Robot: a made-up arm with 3 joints.
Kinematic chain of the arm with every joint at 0, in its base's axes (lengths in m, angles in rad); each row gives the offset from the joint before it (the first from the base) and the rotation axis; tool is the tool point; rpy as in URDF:
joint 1: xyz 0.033 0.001 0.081 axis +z
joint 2: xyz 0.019 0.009 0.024 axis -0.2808 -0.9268 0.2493
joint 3: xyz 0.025 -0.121 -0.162 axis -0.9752 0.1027 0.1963
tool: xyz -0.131 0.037 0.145 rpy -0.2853 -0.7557 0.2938
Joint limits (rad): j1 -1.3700..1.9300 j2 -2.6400..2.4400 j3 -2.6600..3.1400
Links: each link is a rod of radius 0.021 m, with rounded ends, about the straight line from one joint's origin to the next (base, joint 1, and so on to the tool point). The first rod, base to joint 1, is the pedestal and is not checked.
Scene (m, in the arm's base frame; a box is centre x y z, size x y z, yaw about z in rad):
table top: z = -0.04
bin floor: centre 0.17 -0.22 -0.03 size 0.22 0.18 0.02 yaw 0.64
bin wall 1: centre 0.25 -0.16 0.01 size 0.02 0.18 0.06 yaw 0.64
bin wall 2: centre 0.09 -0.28 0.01 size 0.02 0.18 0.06 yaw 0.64
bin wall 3: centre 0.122 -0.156 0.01 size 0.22 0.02 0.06 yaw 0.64
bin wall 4: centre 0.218 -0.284 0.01 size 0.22 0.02 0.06 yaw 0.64
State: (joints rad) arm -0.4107 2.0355 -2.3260
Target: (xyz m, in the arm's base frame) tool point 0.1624 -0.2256 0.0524
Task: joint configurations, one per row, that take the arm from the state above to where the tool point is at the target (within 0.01 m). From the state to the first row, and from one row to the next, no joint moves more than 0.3 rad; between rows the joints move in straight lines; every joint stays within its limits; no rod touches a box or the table.
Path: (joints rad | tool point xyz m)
1: -0.2437 1.8406 -2.1007 | 0.1575 -0.2869 0.1367
2: -0.0766 1.6456 -1.8753 | 0.1663 -0.2702 0.0992
3: 0.0904 1.4507 -1.6500 | 0.1675 -0.2487 0.0707
4: 0.2574 1.2557 -1.4247 | 0.1624 -0.2256 0.0524

